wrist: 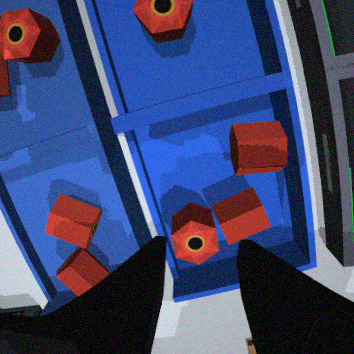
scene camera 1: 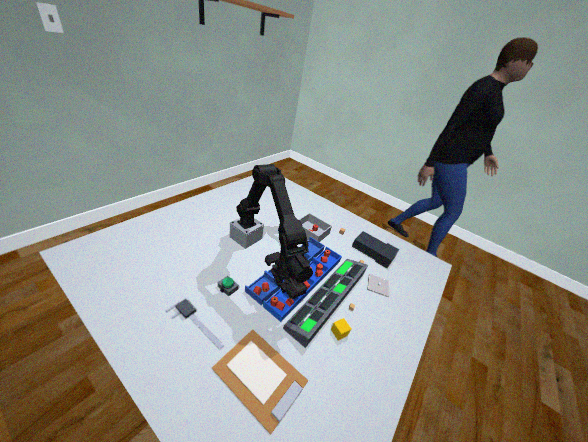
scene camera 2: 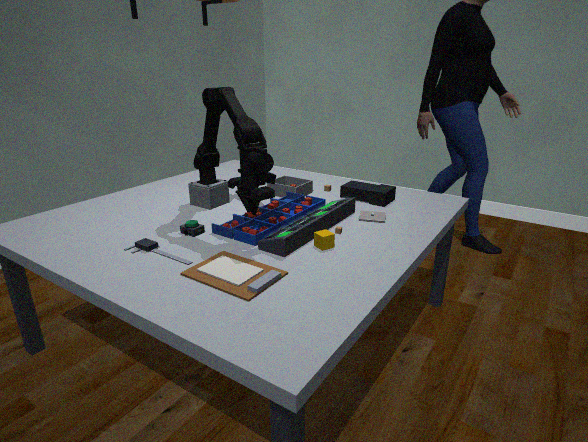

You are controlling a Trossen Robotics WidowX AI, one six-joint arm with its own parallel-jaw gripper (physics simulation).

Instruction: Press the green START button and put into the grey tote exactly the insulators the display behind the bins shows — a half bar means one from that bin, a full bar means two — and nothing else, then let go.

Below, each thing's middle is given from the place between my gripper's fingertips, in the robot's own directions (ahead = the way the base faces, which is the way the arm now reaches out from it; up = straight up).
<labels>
I see my gripper 580 mm to the right of the black box [scene camera 2: 381, 195], 60 mm short of it and 50 mm above it.
</labels>
